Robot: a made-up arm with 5 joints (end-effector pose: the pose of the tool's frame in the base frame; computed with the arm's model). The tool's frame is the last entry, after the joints.
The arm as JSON. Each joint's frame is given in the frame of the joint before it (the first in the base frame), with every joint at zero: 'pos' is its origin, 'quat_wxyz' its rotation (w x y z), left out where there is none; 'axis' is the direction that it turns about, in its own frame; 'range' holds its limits. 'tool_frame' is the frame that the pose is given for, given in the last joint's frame.
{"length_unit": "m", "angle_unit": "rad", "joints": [
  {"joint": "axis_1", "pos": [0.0, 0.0, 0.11], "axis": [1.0, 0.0, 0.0], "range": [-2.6, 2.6]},
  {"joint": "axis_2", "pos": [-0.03, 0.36, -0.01], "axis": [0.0, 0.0, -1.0], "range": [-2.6, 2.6]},
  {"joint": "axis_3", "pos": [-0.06, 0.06, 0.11], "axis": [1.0, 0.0, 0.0], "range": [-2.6, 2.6]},
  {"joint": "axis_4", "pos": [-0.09, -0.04, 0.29], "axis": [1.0, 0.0, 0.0], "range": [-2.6, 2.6]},
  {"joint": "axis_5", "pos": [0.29, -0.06, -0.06], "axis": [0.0, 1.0, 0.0], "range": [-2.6, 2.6]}
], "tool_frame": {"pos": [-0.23, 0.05, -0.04]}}
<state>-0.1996 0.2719 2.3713 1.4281 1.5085</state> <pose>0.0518 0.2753 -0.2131 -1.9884 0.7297 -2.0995</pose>
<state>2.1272 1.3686 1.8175 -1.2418 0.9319</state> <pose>-0.3050 -0.2351 0.3565 -2.6780 -1.4365 0.1932</pose>
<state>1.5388 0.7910 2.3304 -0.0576 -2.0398</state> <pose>0.2181 -0.0164 0.3227 -0.4023 -0.5000 2.5000</pose>
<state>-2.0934 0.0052 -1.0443 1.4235 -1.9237</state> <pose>0.2290 -0.3391 -0.5452 -1.1099 -1.3797 1.5878</pose>
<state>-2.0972 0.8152 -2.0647 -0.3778 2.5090</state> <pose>0.4766 -0.2803 -0.2158 -0.4157 1.4722 2.1508</pose>
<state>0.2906 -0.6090 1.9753 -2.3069 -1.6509</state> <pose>0.3005 0.3141 -0.1281 0.4594 -1.7842 0.4862</pose>
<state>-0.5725 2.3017 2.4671 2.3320 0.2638</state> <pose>-0.0645 0.3545 -0.2908 -0.6824 1.2203 -2.4590</pose>
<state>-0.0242 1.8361 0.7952 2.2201 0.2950</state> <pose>-0.1615 0.4980 0.4024 1.7269 -2.2208 0.1396</pose>
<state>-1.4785 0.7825 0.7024 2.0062 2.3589</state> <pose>0.0214 0.1741 0.1042 0.0638 1.3294 1.3150</pose>
